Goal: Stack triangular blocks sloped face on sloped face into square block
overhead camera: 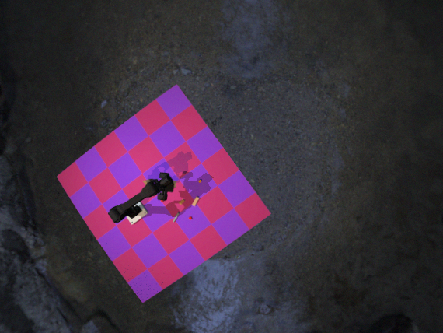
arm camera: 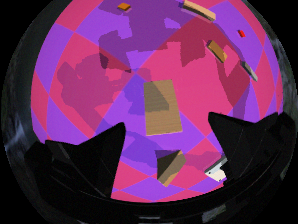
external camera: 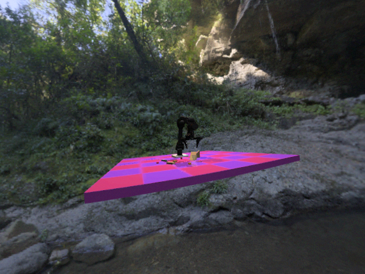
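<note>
Now: the triangular block 8 cm below my gripper tip, 2 cm to the left of it and 1 cm behind it. Round my gripper tip: orange piece (19 cm ahead, 13 cm to the right, 10 cm below); red bit (30 cm to the right, 10 cm below, 7 cm behind); grey stick (22 cm to the right, 15 cm behind, 9 cm below).
</note>
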